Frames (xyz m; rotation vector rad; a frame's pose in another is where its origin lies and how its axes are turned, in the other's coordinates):
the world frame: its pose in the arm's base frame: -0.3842 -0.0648 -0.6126 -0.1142 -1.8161 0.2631
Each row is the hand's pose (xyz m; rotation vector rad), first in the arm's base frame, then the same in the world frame.
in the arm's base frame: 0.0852 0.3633 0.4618 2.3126 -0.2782 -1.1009
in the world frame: 0.9817 0.1302 -0.7598 0.5777 0.2237 -2.7486
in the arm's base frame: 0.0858 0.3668 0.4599 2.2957 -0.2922 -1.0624
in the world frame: 0.9805 0.1340 -0.7603 0.5985 0.2419 -2.7120
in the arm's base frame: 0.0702 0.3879 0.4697 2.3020 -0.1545 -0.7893
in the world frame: 0.9983 0.1530 -0.7501 0.8744 0.4205 -2.6109
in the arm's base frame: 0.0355 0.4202 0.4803 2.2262 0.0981 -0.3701
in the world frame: 1.0243 0.1839 -0.7230 1.2792 0.7548 -2.3800
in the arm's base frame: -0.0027 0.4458 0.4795 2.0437 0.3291 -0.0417
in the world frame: 1.0390 0.2112 -0.6891 1.5497 1.1096 -2.0836
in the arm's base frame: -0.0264 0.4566 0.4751 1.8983 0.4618 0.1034
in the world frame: 1.0433 0.2242 -0.6665 1.6442 1.3320 -1.8945
